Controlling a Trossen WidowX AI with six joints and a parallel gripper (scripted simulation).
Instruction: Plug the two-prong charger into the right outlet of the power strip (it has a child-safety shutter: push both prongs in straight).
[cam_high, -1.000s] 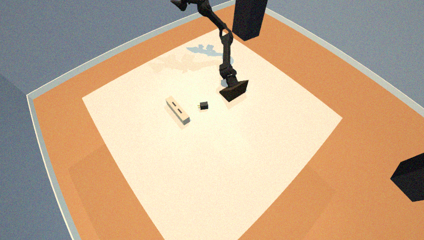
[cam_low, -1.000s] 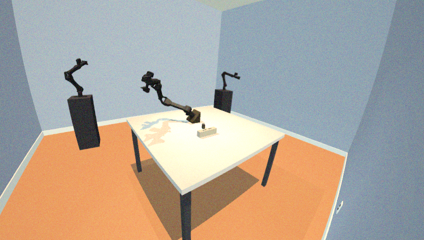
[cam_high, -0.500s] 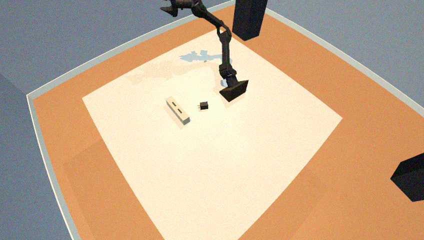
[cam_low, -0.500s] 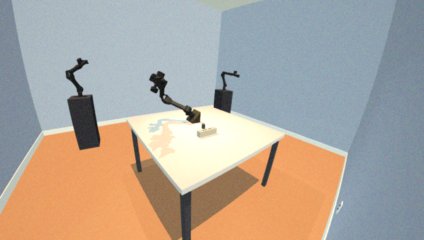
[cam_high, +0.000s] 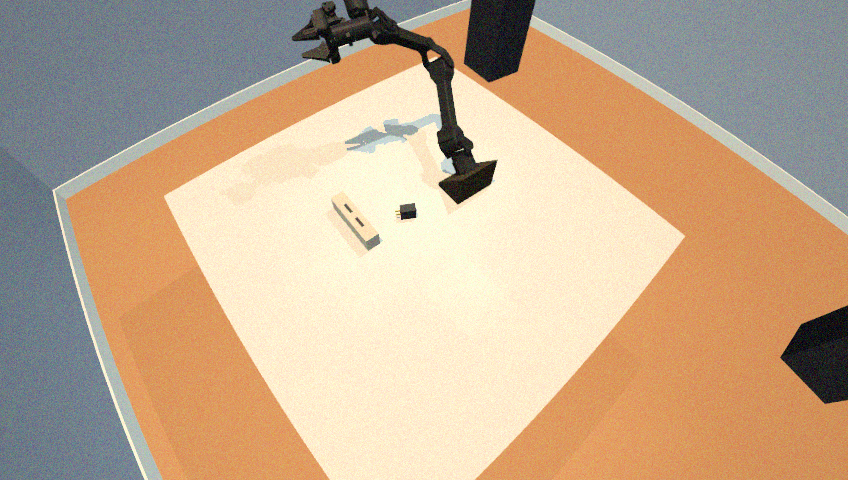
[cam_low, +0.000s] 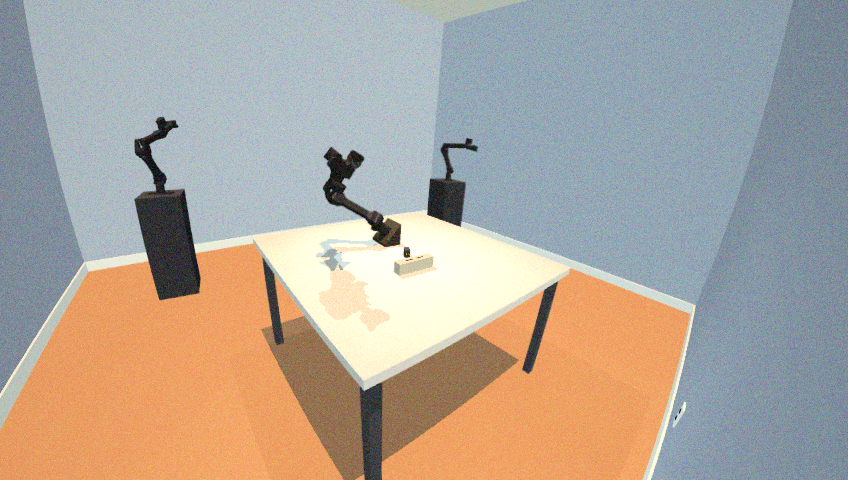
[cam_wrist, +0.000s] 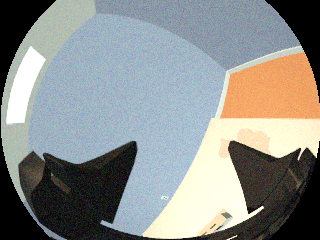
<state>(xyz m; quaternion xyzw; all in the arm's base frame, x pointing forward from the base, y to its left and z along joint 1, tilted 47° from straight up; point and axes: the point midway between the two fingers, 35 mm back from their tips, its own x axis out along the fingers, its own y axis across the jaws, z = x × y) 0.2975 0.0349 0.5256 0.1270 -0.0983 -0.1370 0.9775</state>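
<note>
Now: the charger 100 mm behind my gripper tip, 370 mm to the left of it and 410 mm below it.
</note>
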